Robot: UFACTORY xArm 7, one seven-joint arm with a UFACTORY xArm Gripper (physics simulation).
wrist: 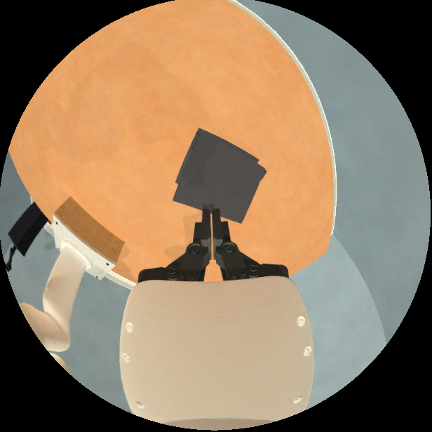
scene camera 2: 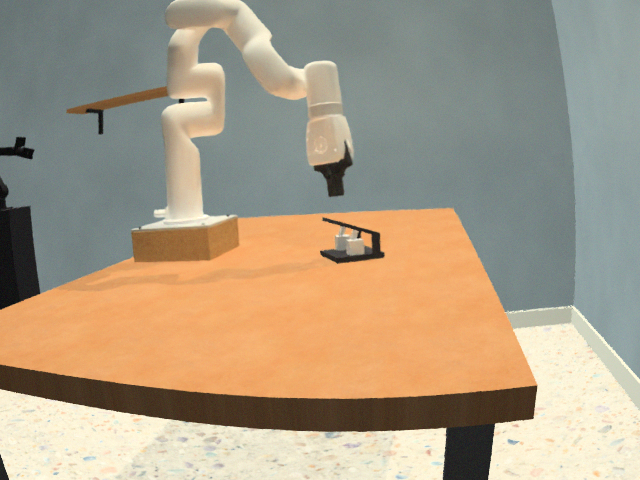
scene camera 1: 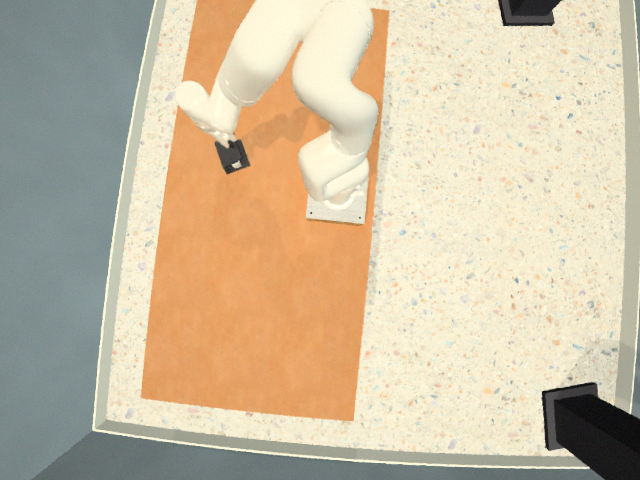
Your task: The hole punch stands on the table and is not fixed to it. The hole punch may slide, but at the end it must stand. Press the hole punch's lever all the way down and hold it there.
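Places are measured from the arm's base along level axes (x right, y ahead, z up), in metres.
Where they show: gripper, fingertip midpoint: (scene camera 2: 336,196) (scene camera 1: 228,144); arm's base at its link origin: (scene camera 2: 186,221).
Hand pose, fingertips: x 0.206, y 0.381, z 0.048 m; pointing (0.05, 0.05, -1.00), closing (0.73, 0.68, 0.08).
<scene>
Each offset is from my fingertips to the top centre of the thing. "*": to the spot under its first point. Level surfaces: height alone.
The black hole punch {dx +0.008, dy +0.024, dz -0.046 m} (scene camera 1: 231,156) (scene camera 2: 376,253) stands upright on its base on the orange table {dz -0.131 m} (scene camera 1: 258,320) (scene camera 2: 248,335) (wrist: 115,85). Its flat black lever {* dx +0.065, dy +0.023, dz -0.057 m} (scene camera 2: 351,225) (wrist: 217,172) is raised and slopes up from the hinge post at the right to its free end at the left in scene camera 2. Two whitish blocks with pins {* dx +0.061, dy +0.029, dz -0.099 m} (scene camera 2: 355,245) show under the lever. My gripper (scene camera 2: 336,194) (wrist: 211,219) is shut and empty, pointing down. In scene camera 2 it is above the lever's free end with a visible gap. In the wrist view its fingertips overlap the lever's near edge.
The arm's base block (scene camera 1: 334,214) (scene camera 2: 170,245) (wrist: 90,227) stands on the table to the left of the hole punch in scene camera 2. A wall shelf (scene camera 2: 124,99) is behind the arm. A black pedestal (scene camera 2: 18,248) stands at the far left.
</scene>
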